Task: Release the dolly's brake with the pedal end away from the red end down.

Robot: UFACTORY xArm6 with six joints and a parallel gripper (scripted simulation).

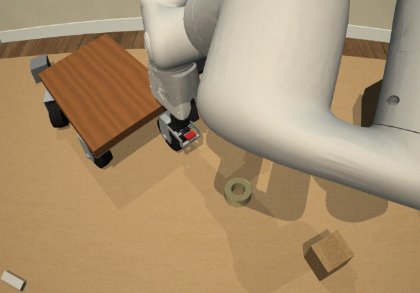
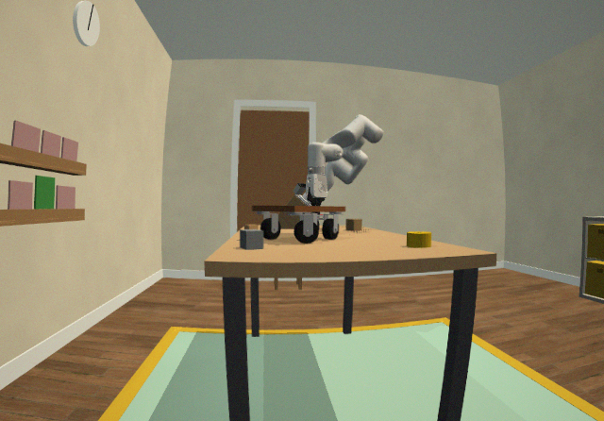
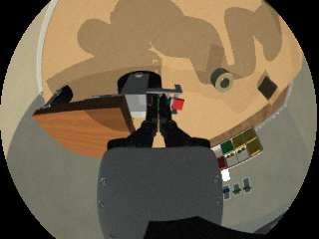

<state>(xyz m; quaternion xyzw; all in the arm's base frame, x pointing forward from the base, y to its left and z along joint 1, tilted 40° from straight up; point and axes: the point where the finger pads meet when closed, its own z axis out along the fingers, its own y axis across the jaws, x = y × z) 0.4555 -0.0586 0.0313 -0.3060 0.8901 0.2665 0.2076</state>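
Right now the caster brake pedal is 3 cm below my hand, 1 cm to the left of it and 1 cm behind it. From my hand the other things lie so: brown block 28 cm to the right, 19 cm behind, 9 cm below; brown cube 28 cm behind, 25 cm to the left, 8 cm below; red toy brick 19 cm behind, 18 cm to the right, 9 cm below.
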